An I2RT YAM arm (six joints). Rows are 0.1 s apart.
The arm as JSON. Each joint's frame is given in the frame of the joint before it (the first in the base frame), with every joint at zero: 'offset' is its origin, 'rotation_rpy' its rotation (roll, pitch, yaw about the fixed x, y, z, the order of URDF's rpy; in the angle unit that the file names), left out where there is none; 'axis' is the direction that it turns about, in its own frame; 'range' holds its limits. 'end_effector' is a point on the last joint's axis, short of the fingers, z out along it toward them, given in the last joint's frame.
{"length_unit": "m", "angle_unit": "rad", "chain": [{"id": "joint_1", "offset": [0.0, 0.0, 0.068], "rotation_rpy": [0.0, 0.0, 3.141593], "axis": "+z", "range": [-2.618, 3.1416]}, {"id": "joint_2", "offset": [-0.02, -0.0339, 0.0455], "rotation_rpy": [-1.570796, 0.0, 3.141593], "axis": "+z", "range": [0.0, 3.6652]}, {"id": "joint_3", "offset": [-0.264, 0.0, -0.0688], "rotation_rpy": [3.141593, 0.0, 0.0], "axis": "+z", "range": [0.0, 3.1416]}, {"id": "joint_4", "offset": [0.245, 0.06, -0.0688], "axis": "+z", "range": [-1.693, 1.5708]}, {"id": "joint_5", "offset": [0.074, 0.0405, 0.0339], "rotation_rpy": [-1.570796, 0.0, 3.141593], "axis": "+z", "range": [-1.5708, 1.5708]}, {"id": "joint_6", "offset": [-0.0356, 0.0, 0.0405], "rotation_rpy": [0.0, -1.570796, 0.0], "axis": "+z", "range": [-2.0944, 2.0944]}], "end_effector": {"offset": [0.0, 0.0, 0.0]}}
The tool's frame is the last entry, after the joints.
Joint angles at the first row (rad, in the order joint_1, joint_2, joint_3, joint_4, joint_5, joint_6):
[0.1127 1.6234 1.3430 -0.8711 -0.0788 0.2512]
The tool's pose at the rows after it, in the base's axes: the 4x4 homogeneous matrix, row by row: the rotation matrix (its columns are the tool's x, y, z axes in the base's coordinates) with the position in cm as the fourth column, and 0 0 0 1 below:
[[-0.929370 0.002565 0.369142 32.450], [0.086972 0.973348 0.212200 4.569], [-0.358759 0.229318 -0.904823 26.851], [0 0 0 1]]
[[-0.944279 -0.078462 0.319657 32.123], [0.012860 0.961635 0.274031 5.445], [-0.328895 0.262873 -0.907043 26.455], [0 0 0 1]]
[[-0.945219 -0.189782 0.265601 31.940], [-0.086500 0.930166 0.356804 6.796], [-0.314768 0.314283 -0.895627 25.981], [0 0 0 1]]
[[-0.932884 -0.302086 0.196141 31.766], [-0.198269 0.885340 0.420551 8.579], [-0.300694 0.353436 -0.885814 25.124], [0 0 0 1]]
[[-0.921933 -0.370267 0.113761 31.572], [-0.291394 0.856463 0.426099 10.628], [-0.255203 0.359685 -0.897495 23.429], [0 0 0 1]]
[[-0.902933 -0.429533 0.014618 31.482], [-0.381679 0.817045 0.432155 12.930], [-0.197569 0.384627 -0.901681 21.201], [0 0 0 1]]
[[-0.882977 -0.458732 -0.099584 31.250], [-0.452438 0.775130 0.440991 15.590], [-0.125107 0.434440 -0.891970 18.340], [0 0 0 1]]
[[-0.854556 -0.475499 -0.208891 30.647], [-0.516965 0.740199 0.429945 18.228], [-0.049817 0.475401 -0.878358 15.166], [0 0 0 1]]
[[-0.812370 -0.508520 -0.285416 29.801], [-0.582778 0.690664 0.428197 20.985], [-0.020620 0.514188 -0.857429 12.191], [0 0 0 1]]
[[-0.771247 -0.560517 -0.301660 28.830], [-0.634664 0.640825 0.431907 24.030], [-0.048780 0.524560 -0.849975 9.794], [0 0 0 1]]
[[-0.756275 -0.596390 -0.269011 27.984], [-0.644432 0.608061 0.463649 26.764], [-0.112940 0.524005 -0.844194 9.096], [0 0 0 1]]
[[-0.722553 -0.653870 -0.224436 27.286], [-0.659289 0.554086 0.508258 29.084], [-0.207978 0.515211 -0.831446 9.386], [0 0 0 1]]
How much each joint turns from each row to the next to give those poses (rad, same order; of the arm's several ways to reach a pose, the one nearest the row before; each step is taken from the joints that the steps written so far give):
[0.0092 -0.0065 -0.0004 -0.0164 -0.0877 -0.0477]
[0.0214 0.0072 -0.0038 -0.0244 -0.0610 -0.0515]
[0.0331 0.0145 -0.0023 -0.0096 -0.0821 -0.0671]
[0.0477 0.0264 -0.0034 -0.0064 -0.0656 -0.0698]
[0.0603 0.0461 -0.0092 -0.0061 -0.0114 -0.0378]
[0.0633 0.0698 -0.0019 -0.0012 -0.0263 -0.0332]
[0.0698 0.0908 0.0000 0.0122 -0.0466 -0.0061]
[0.0714 0.0977 0.0000 0.0195 -0.0385 -0.0008]
[0.0744 0.0896 0.0000 0.0549 -0.0424 -0.0061]
[0.0816 0.0694 0.0000 0.1061 -0.0141 0.0176]
[0.0698 0.0218 0.0000 0.1186 0.0000 0.0618]
[0.0561 -0.0011 0.0031 0.1053 0.0065 0.0252]

